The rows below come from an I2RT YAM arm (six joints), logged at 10 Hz.
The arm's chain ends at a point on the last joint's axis. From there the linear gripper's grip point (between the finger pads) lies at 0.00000 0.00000 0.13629 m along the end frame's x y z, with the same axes.
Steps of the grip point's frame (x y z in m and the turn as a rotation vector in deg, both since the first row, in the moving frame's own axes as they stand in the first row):
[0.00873 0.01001 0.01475 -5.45 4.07 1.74]
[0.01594 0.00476 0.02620 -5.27 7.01 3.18]
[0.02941 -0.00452 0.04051 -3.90 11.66 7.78]
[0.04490 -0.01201 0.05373 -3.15 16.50 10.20]
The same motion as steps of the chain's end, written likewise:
[-0.00073 -0.00307 0.01571 -5.45 4.07 1.74]
[-0.00031 -0.00818 0.02779 -5.27 7.01 3.18]
[0.00260 -0.01557 0.04363 -3.90 11.66 7.78]
[0.00708 -0.02282 0.05953 -3.15 16.50 10.20]

